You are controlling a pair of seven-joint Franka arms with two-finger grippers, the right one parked.
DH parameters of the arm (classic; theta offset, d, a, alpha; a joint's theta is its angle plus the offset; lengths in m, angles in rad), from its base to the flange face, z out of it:
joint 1: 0 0.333 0 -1.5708
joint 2: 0 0 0 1.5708
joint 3: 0 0.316 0.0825 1.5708
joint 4: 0 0 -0.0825 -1.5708
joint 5: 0 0.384 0 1.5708
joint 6: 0 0 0.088 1.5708
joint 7: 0 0.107 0 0
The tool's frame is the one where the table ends.
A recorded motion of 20 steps. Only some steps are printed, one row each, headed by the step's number.
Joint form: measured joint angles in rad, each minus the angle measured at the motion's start. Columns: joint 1, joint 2, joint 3, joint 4, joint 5, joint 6, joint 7.
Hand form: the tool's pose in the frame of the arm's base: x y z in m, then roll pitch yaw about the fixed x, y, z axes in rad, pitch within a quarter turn. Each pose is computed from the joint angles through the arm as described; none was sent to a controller.
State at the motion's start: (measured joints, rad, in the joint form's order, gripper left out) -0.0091 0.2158 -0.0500 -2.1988 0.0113 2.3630 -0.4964
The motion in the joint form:
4: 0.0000 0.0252 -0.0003 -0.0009 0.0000 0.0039 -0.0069
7: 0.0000 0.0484 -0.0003 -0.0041 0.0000 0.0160 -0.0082
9: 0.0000 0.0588 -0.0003 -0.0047 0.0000 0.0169 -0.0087
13: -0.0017 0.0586 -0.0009 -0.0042 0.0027 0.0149 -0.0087
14: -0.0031 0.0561 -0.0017 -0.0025 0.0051 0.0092 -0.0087
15: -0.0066 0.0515 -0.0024 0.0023 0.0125 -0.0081 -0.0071
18: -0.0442 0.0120 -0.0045 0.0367 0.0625 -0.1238 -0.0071
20: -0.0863 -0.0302 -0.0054 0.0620 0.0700 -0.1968 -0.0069
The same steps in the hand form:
4: 0.5452 -0.0323 0.2669 -3.1103 0.0666 0.4376
7: 0.5437 -0.0323 0.2540 -3.1044 0.0797 0.4393
9: 0.5427 -0.0323 0.2481 -3.1000 0.0888 0.4402
13: 0.5426 -0.0335 0.2483 -3.0981 0.0892 0.4360
14: 0.5427 -0.0347 0.2499 -3.0961 0.0897 0.4321
15: 0.5427 -0.0368 0.2529 -3.0881 0.0944 0.4213
18: 0.5423 -0.0564 0.2792 -3.0348 0.1136 0.3522
20: 0.5410 -0.0787 0.3073 -3.0221 0.1133 0.3086

